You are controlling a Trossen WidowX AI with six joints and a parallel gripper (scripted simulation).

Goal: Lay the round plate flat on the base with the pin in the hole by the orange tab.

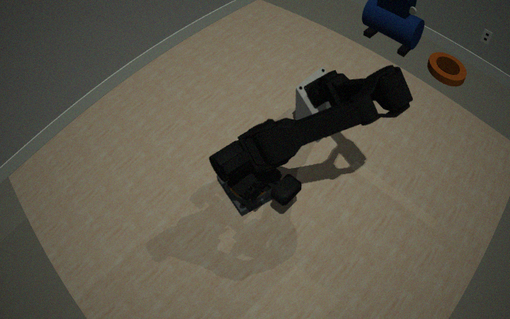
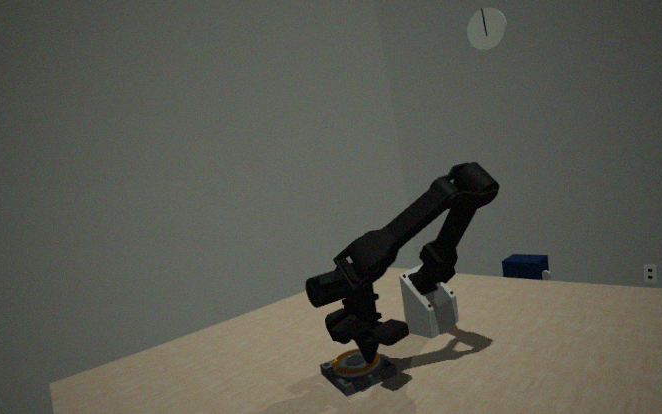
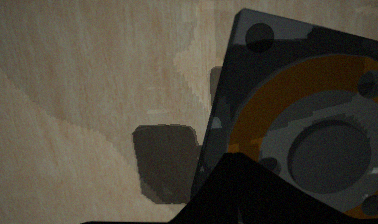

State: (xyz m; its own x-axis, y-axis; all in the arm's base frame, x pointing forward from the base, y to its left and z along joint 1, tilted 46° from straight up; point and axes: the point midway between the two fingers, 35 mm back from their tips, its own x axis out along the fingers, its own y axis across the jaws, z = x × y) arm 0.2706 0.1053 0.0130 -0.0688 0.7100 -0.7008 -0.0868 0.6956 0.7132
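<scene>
My gripper tip is 5 cm to the left of the square base and 2 cm above it.
</scene>
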